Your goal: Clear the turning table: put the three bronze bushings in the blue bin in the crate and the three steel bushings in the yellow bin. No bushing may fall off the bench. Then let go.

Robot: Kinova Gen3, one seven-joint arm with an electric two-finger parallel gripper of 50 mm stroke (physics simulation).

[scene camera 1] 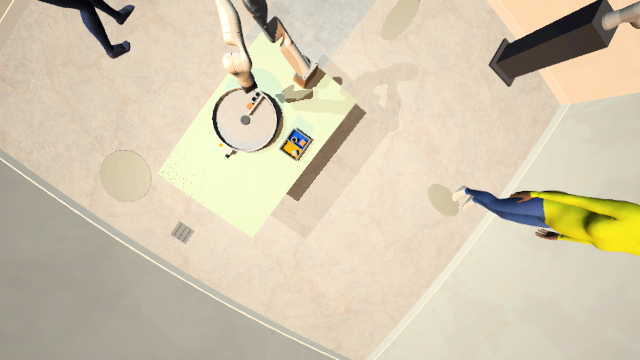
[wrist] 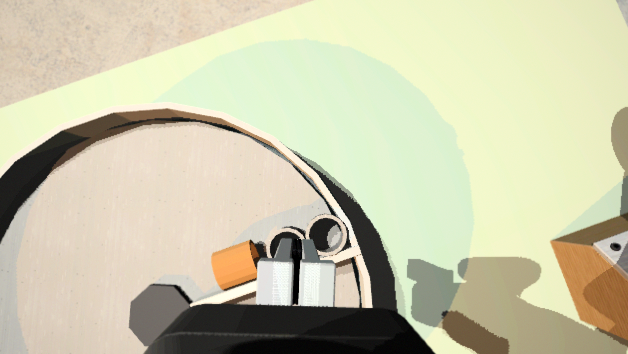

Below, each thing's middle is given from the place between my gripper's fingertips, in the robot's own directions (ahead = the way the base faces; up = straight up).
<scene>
My hand is 220 mm above the turning table (scene camera 1: 238, 128), 180 mm short of it and 10 mm to the right of it.
</scene>
